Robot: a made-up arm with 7 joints. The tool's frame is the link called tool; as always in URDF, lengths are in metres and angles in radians.
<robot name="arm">
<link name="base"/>
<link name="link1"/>
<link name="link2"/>
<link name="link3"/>
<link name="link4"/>
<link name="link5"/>
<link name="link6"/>
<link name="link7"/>
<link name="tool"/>
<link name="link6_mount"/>
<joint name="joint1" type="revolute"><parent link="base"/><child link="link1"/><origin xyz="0.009 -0.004 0.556"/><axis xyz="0 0 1"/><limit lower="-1.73" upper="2"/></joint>
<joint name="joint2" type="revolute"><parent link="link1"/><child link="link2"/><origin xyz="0.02 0.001 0.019"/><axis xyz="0 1 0"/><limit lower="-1.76" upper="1.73"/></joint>
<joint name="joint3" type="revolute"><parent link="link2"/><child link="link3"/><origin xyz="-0.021 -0.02 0.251"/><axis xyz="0 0 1"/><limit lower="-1.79" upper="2.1"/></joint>
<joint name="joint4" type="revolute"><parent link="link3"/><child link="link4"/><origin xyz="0.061 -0.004 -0.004"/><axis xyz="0 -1 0"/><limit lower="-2.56" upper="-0.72"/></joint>
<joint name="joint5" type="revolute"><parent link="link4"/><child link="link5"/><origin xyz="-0.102 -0.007 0.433"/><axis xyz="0 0 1"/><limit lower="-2.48" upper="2.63"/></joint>
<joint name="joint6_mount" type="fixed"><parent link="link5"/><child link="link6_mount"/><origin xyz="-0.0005 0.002 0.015"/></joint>
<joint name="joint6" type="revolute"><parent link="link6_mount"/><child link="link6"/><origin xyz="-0.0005 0.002 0.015"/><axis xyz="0 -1 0"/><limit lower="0.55" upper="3.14"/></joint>
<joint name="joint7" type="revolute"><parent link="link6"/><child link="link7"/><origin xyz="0.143 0.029 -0.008"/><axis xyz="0 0 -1"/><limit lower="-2.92" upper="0.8"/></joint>
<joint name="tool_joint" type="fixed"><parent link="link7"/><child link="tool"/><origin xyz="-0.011 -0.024 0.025"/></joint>
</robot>
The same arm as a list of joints. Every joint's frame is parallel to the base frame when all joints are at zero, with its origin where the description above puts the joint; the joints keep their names.
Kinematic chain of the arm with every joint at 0, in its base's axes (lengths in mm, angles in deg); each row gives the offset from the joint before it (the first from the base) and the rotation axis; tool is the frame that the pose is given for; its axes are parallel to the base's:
joint1: xyz 9.0 -4.0 556.0 axis +z
joint2: xyz 20.0 1.0 19.0 axis +y
joint3: xyz -21.0 -20.0 251.0 axis +z
joint4: xyz 61.0 -4.0 -4.0 axis -y
joint5: xyz -102.0 -7.0 433.0 axis +z
joint6: xyz -1.0 4.0 30.0 axis -y
joint7: xyz 143.0 29.0 -8.0 axis -z
tool: xyz -11.0 -24.0 25.0
Joint limits (deg, base to tool): -99.12..114.59 -100.84..99.12 -102.56..120.32 -146.68..-41.25 -142.09..150.69 31.51..179.91 -167.30..45.84

